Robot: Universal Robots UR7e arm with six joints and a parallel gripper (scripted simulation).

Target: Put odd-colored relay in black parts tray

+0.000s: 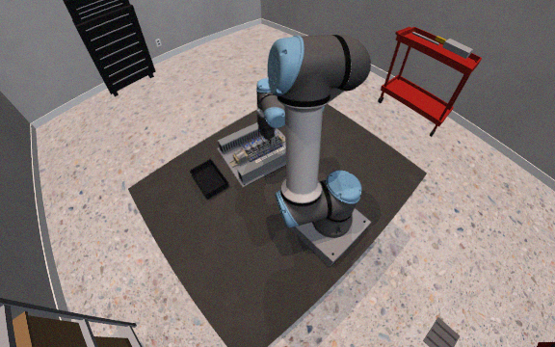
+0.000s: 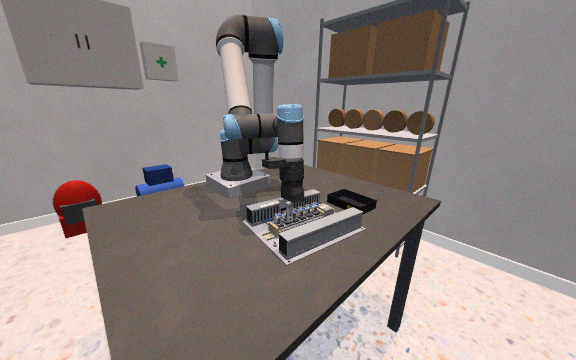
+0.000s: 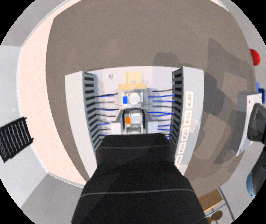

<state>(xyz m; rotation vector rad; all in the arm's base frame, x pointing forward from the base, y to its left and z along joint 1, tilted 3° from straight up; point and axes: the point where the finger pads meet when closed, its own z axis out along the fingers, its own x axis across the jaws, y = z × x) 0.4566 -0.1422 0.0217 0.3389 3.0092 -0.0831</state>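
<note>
The relay is 1 cm below my hand. From my hand the other things lie so: black parts tray: 6 cm ahead, 33 cm to the left, 4 cm below; relay panel: 2 cm ahead, 6 cm to the left, 3 cm below.
</note>
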